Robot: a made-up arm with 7 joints. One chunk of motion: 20 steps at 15 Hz.
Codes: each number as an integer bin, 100 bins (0 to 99) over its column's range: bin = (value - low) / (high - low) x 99, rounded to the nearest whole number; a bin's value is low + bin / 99 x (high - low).
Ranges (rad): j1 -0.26..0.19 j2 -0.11..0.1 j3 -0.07..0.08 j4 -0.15..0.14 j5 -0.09..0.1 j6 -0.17..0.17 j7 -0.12..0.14
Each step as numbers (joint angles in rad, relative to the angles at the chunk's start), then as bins.
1 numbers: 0.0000 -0.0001 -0.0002 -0.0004 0.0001 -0.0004 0.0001
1 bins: 57 52 46 51 47 49 46
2 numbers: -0.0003 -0.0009 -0.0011 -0.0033 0.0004 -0.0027 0.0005
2 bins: 57 51 45 50 47 49 46
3 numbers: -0.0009 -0.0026 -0.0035 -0.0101 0.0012 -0.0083 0.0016
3 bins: 57 51 44 48 48 47 46
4 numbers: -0.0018 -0.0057 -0.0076 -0.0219 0.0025 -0.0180 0.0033
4 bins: 57 49 41 44 48 44 47
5 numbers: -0.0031 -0.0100 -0.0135 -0.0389 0.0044 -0.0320 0.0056
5 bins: 57 47 37 38 49 40 48
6 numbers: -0.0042 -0.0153 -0.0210 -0.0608 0.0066 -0.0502 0.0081
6 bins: 56 45 32 30 50 35 49
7 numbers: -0.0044 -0.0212 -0.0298 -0.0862 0.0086 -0.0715 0.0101
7 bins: 56 42 27 22 51 29 50
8 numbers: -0.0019 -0.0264 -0.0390 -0.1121 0.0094 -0.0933 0.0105
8 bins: 57 39 20 13 52 22 50
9 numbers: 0.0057 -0.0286 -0.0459 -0.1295 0.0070 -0.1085 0.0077
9 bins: 58 38 16 7 51 18 49
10 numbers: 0.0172 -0.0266 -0.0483 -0.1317 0.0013 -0.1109 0.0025
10 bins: 61 39 14 6 48 17 47
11 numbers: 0.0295 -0.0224 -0.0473 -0.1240 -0.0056 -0.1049 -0.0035
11 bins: 64 41 15 9 44 19 44
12 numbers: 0.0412 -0.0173 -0.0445 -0.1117 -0.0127 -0.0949 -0.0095
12 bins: 66 44 17 13 40 22 42
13 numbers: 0.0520 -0.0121 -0.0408 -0.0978 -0.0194 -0.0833 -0.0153
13 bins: 69 46 19 18 37 25 40
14 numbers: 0.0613 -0.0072 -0.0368 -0.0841 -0.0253 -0.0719 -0.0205
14 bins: 71 48 22 22 34 29 38
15 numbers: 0.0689 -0.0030 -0.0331 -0.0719 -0.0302 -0.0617 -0.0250
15 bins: 72 50 24 27 31 32 36
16 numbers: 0.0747 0.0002 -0.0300 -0.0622 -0.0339 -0.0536 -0.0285
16 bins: 74 52 26 30 29 34 35
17 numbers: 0.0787 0.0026 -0.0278 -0.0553 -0.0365 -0.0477 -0.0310
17 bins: 75 53 28 32 28 36 34
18 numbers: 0.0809 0.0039 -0.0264 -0.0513 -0.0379 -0.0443 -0.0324
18 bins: 75 54 29 34 27 37 33
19 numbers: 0.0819 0.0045 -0.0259 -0.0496 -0.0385 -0.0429 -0.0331
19 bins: 75 54 29 34 27 37 33
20 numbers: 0.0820 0.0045 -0.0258 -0.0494 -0.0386 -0.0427 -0.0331
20 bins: 75 54 29 34 27 37 33
